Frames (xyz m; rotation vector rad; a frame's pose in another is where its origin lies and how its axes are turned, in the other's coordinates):
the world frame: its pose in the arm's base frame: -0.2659 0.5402 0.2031 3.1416 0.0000 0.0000
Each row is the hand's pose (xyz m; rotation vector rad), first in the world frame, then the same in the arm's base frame.
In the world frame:
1: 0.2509 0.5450 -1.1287 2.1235 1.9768 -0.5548
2: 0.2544 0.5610 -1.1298 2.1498 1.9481 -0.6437
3: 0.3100 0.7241 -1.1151 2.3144 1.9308 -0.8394
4: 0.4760 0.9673 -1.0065 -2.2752 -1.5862 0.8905
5: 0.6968 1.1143 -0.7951 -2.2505 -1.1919 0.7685
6: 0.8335 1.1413 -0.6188 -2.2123 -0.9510 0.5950
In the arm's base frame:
1: -0.0150 -0.0048 1.3318 -0.2076 -0.4140 -1.4752
2: -0.0115 -0.0208 1.3329 -0.1875 -0.4769 -1.4434
3: 0.0441 -0.1839 1.3182 -0.0141 -0.5886 -1.3539
4: 0.2101 -0.4271 1.2096 0.2468 -0.6573 -1.1708
5: 0.4309 -0.5741 0.9982 0.5074 -0.5971 -0.9260
6: 0.5676 -0.6011 0.8219 0.6853 -0.4790 -0.7656

